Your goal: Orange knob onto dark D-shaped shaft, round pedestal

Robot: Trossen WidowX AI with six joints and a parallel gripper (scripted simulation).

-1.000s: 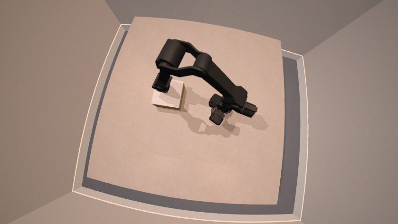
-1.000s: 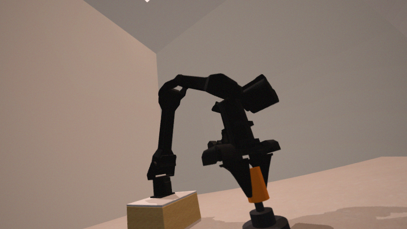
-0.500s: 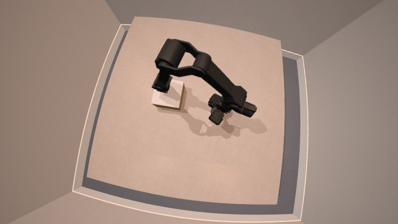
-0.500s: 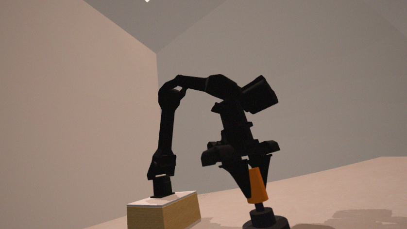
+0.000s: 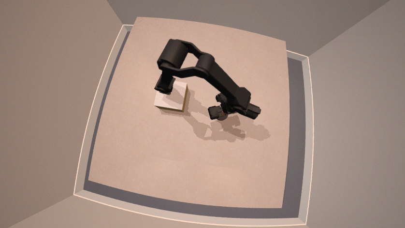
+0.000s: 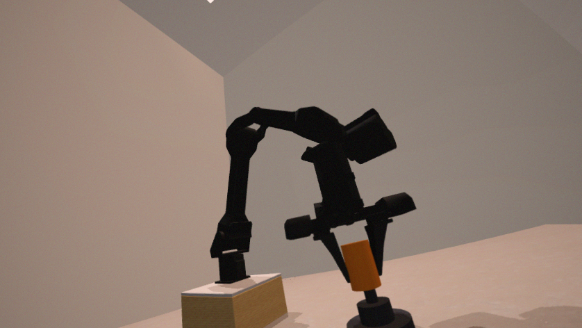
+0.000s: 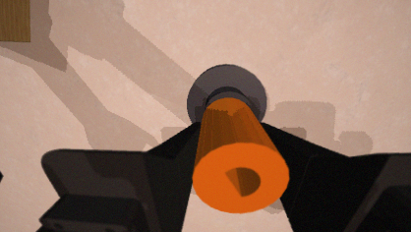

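Right now the round dark pedestal is 40 mm below my gripper tip. Round my gripper tip: orange knob: 20 mm above.
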